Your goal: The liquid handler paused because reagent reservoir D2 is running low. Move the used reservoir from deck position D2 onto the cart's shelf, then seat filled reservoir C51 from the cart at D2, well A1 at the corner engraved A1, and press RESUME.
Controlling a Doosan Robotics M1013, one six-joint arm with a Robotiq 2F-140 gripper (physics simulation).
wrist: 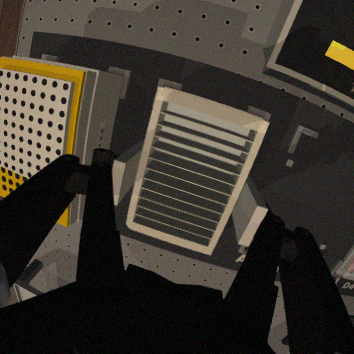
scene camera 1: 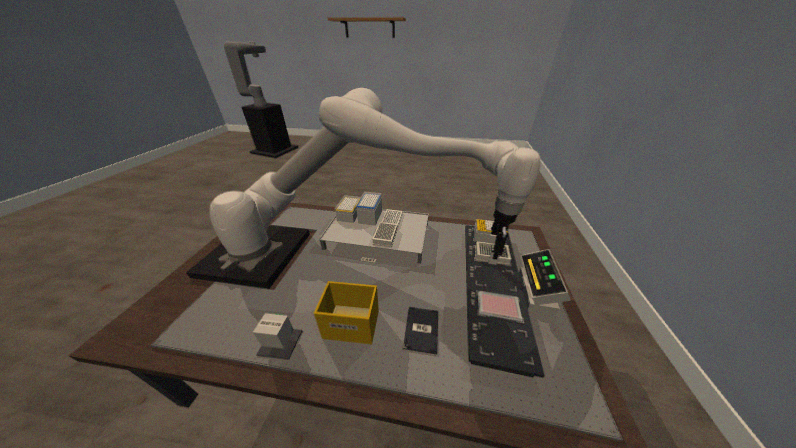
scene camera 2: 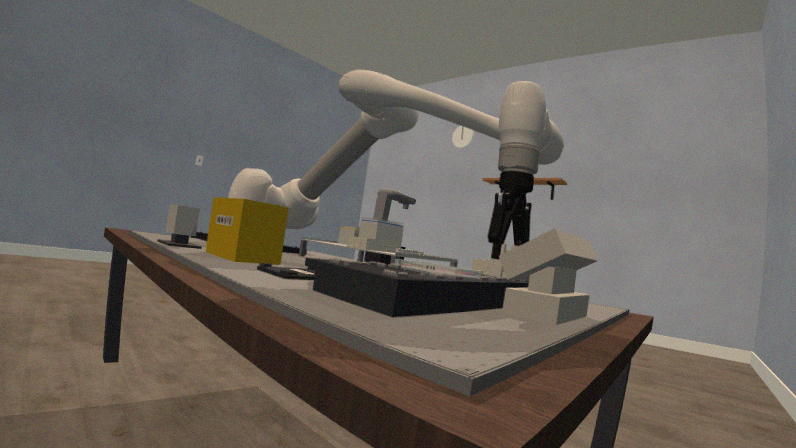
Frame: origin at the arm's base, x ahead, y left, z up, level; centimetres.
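Seen in the pictures: gripper, fingertip midpoint: (wrist: 190,170) (scene camera 1: 491,255) (scene camera 2: 504,276); arm's base at its link origin: (scene camera 1: 252,253).
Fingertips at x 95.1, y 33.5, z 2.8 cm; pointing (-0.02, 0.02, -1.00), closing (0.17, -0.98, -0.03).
Pixels of each thing's top centre, then the offset from my fingertips to it. "spot": a spot on its surface instead.
- used reservoir at its top centre: (wrist: 187,181) (scene camera 1: 493,250) dy +0.0, dx +0.1, dz +3.0 cm
- yellow tip rack at its top centre: (wrist: 24,145) (scene camera 1: 491,225) dy +12.2, dx -2.1, dz +6.3 cm
- pink plate at its top centre: (scene camera 2: 438,264) (scene camera 1: 499,303) dy -24.4, dx +4.4, dz +1.3 cm
- Yellow waste bin at its top centre: (scene camera 2: 250,202) (scene camera 1: 347,298) dy -45.9, dx -39.5, dz +8.6 cm
- black RG pad at a spot on its surface: (scene camera 1: 421,343) spot: dy -43.9, dx -16.0, dz -4.1 cm
- white block at its top centre: (scene camera 2: 184,206) (scene camera 1: 270,323) dy -59.3, dx -56.9, dz +5.6 cm
- Blue-banded box at its top centre: (scene camera 2: 383,220) (scene camera 1: 369,198) dy +4.8, dx -57.8, dz +11.5 cm
The used reservoir (scene camera 1: 483,250) (wrist: 190,165), a cream rectangular trough with slats, sits at D2 on the black deck (scene camera 1: 492,340) (scene camera 2: 445,298) (wrist: 305,200). My gripper (scene camera 1: 495,254) (scene camera 2: 508,248) (wrist: 190,170) points down over it, its pads against the two long sides, shut on it. The cart (scene camera 1: 409,239) carries two similar cream reservoirs, a rear one (scene camera 1: 391,216) and a front one (scene camera 1: 385,234); their labels cannot be read, so C51 cannot be told. The control panel (scene camera 1: 544,273) (scene camera 2: 557,250) (wrist: 310,57) stands beside the deck; RESUME is not legible.
A yellow tip rack (scene camera 1: 483,225) (wrist: 32,115) stands right beside the reservoir. A pink plate (scene camera 1: 500,306) lies farther along the deck. Yellow waste bin (scene camera 1: 346,329) (scene camera 2: 245,230), black RG pad (scene camera 1: 421,343) and white block (scene camera 1: 272,329) (scene camera 2: 182,219) stand on the table. Blue-banded box (scene camera 1: 368,210) is on the cart.
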